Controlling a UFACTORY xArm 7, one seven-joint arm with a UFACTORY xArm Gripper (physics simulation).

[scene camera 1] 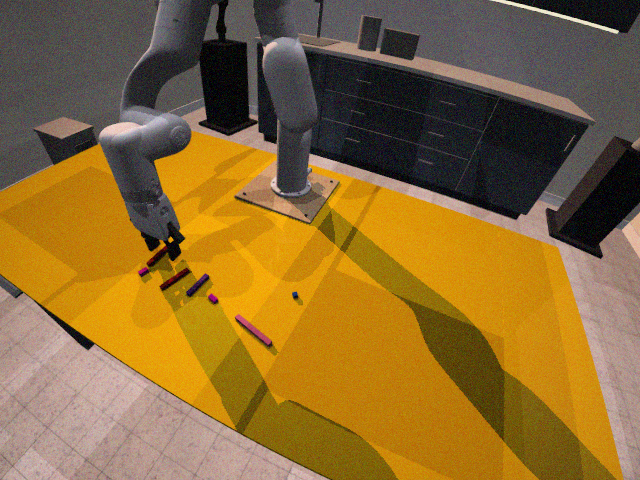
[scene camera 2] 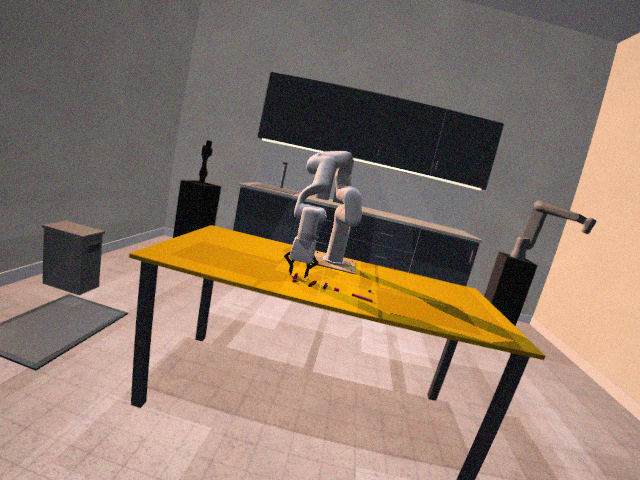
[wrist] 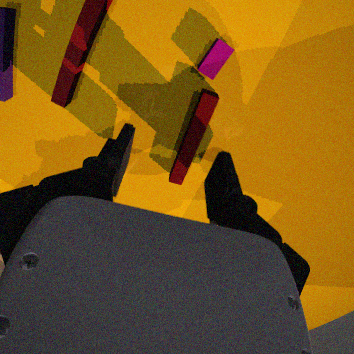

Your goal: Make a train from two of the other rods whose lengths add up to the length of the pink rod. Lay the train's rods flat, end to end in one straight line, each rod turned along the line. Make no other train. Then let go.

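Frame: origin at the arm's base, x left, y up, z ahead, level; centimetres.
Seen in the pictures: gripper, fingertip midpoint: (scene camera 1: 165, 252) (scene camera 2: 297, 275) (wrist: 172, 154); arm's base at its link origin: (scene camera 1: 291, 186) (scene camera 2: 333, 261).
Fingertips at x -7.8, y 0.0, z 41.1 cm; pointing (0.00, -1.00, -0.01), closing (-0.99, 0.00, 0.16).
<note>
Offsets run from my fingertips to a thing's top centre. Level surfaces: height alone.
The pink rod @[dx +29.6, dy +0.3, dz +3.4 cm] (scene camera 1: 253, 330) (scene camera 2: 361, 297) lies flat. A red rod @[dx -0.6, dy +0.3, dz +1.4 cm] (scene camera 1: 156, 256) (scene camera 2: 295, 276) (wrist: 194, 137) lies between and below the fingertips of my gripper (scene camera 1: 163, 252) (scene camera 2: 298, 275) (wrist: 172, 154), which is open and empty above it. A short magenta rod @[dx +0.7, dy +0.3, dz +6.7 cm] (scene camera 1: 143, 271) (wrist: 216, 59) lies off the red rod's far end in the wrist view, with a small gap and turned at a slightly different angle. A second red rod @[dx +8.0, dy +0.3, dz +3.8 cm] (scene camera 1: 175, 279) (scene camera 2: 312, 283) (wrist: 77, 55), a purple rod @[dx +13.2, dy +0.3, dz +1.9 cm] (scene camera 1: 197, 285) (scene camera 2: 325, 285) (wrist: 7, 82) and another magenta rod @[dx +18.4, dy +0.3, dz +2.6 cm] (scene camera 1: 212, 298) (scene camera 2: 336, 289) lie apart.
A small blue cube-like rod @[dx +31.7, dy +0.3, dz -8.1 cm] (scene camera 1: 295, 295) (scene camera 2: 369, 291) lies to the right of the other magenta rod. The arm's base plate (scene camera 1: 253, 195) is on the yellow table @[dy -0.7 cm] (scene camera 1: 439, 248) (scene camera 2: 242, 248) behind the rods. The second red rod is the closest neighbour beside the fingers.
</note>
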